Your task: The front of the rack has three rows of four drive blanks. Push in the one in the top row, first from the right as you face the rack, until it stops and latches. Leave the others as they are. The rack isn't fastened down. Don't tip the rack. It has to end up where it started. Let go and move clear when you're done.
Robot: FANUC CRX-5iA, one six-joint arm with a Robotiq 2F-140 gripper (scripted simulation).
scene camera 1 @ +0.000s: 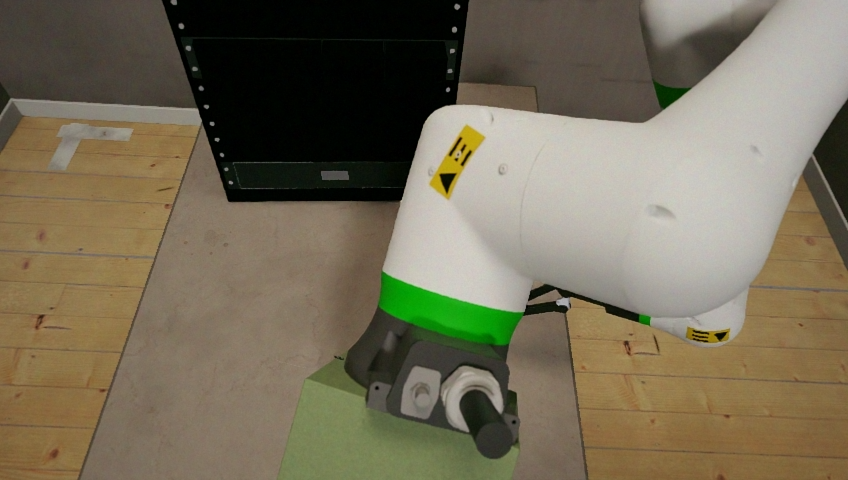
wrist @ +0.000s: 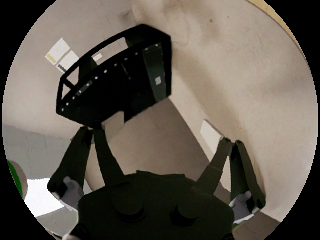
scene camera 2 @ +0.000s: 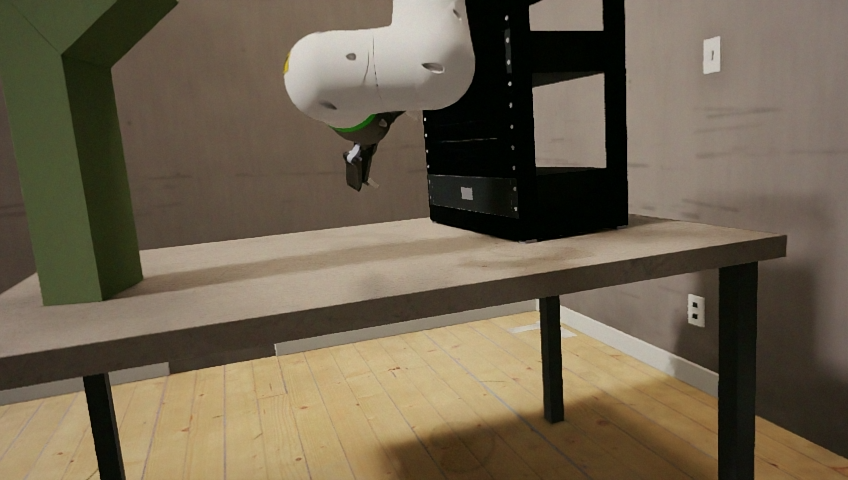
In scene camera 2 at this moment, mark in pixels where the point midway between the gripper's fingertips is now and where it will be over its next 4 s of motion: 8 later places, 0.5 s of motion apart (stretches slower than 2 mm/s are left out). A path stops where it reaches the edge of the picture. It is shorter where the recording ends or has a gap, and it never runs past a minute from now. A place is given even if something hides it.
The gripper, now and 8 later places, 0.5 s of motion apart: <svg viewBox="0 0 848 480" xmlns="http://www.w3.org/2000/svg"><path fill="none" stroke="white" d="M392 149L390 141L388 112L388 80L383 63L381 58L383 59L398 62L419 67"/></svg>
